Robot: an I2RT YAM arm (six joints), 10 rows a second.
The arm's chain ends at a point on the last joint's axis. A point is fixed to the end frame.
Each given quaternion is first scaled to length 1.
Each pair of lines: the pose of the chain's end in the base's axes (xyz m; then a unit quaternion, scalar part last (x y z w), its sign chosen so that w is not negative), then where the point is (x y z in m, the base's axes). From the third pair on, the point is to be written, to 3 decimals.
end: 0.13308 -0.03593 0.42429 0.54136 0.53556 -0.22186 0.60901
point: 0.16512 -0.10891 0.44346
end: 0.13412 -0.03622 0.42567 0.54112 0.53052 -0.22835 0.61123
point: 0.16524 -0.10935 0.44575
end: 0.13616 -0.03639 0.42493 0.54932 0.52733 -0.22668 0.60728
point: 0.166 -0.110 0.444
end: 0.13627 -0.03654 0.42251 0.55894 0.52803 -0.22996 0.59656
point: 0.165 -0.111 0.440
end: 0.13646 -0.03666 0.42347 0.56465 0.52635 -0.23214 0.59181
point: 0.165 -0.112 0.440
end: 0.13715 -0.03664 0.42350 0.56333 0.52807 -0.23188 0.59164
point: 0.166 -0.112 0.440
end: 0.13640 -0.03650 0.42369 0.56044 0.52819 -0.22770 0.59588
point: 0.165 -0.111 0.441
